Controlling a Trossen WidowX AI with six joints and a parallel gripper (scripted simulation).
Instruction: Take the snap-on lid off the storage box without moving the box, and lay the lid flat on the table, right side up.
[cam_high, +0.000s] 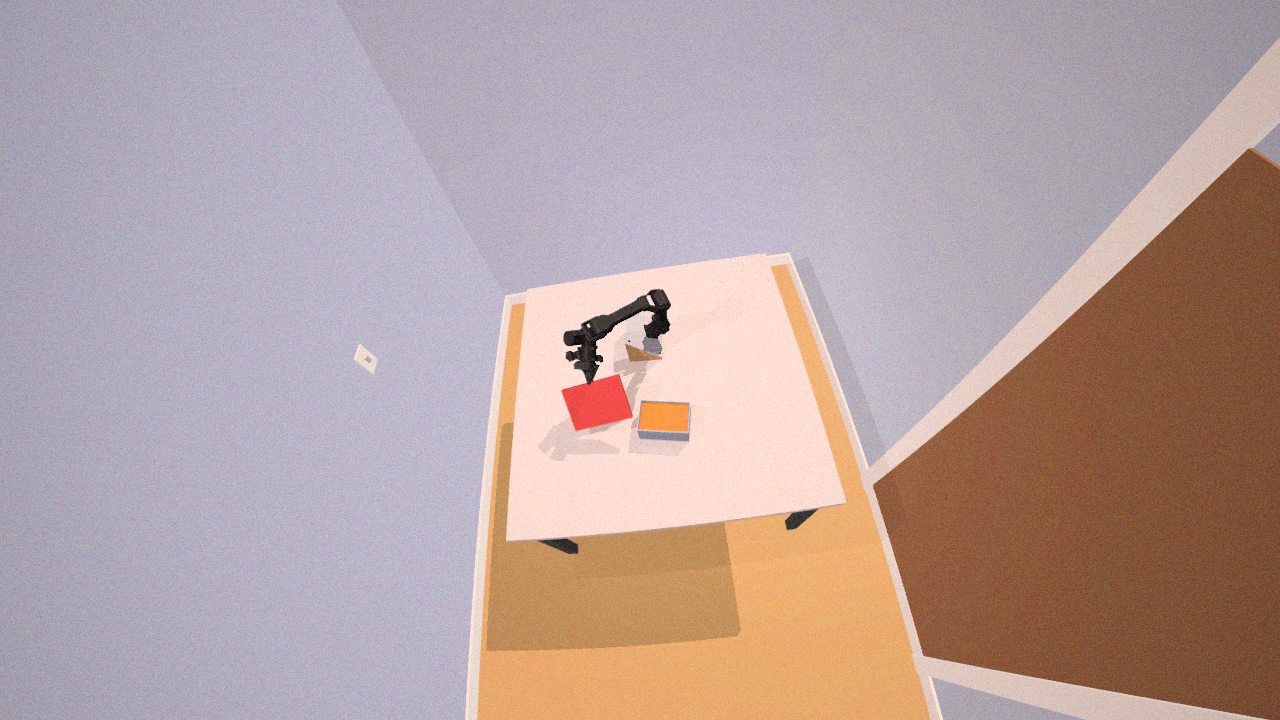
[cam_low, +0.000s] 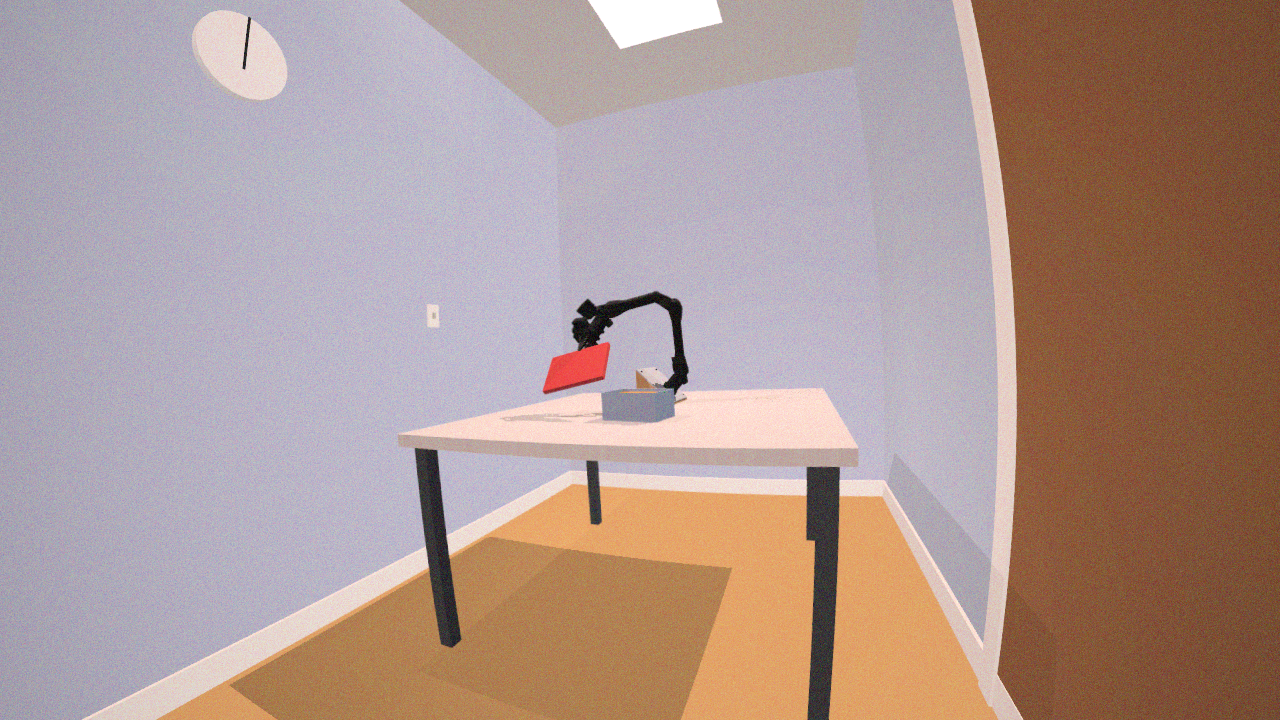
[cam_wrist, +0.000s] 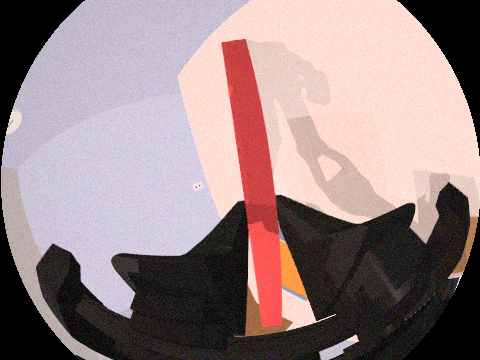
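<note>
My gripper tip is now 60 mm short of the red lid, 10 mm to the right of it and 50 mm above it. The rest, counted from my gripper tip: storage box 140 mm ahead, 250 mm to the left, 180 mm below.
</note>
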